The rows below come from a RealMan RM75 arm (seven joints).
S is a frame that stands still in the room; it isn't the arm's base.
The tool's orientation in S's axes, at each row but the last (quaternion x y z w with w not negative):
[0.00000 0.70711 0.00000 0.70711]
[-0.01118 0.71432 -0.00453 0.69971]
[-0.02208 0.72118 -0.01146 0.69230]
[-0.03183 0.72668 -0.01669 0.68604]
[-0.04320 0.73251 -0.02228 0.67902]
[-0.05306 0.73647 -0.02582 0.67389]
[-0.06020 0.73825 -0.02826 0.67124]
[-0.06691 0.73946 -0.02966 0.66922]
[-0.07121 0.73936 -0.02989 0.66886]
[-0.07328 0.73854 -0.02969 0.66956]
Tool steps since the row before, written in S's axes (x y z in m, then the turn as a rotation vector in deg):
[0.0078 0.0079 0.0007 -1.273 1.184 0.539]
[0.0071 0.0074 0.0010 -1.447 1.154 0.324]
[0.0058 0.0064 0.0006 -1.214 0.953 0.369]
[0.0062 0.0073 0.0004 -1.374 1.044 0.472]
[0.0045 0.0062 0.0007 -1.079 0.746 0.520]
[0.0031 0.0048 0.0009 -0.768 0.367 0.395]
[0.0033 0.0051 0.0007 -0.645 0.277 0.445]
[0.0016 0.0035 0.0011 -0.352 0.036 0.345]
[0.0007 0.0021 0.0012 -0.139 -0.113 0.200]
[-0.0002 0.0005 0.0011 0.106 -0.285 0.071]
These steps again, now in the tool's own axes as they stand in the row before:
[-0.0007 0.0079 0.0078 -0.539 1.184 -1.273]
[-0.0013 0.0073 0.0071 -0.320 1.160 -1.443]
[-0.0011 0.0063 0.0059 -0.365 0.954 -1.215]
[-0.0013 0.0071 0.0063 -0.464 1.041 -1.379]
[-0.0016 0.0060 0.0046 -0.506 0.731 -1.096]
[-0.0017 0.0045 0.0032 -0.366 0.354 -0.788]
[-0.0016 0.0048 0.0034 -0.416 0.253 -0.674]
[-0.0017 0.0032 0.0016 -0.312 0.010 -0.384]
[-0.0016 0.0019 0.0007 -0.167 -0.130 -0.165]
[-0.0011 0.0004 -0.0003 -0.038 -0.299 0.083]

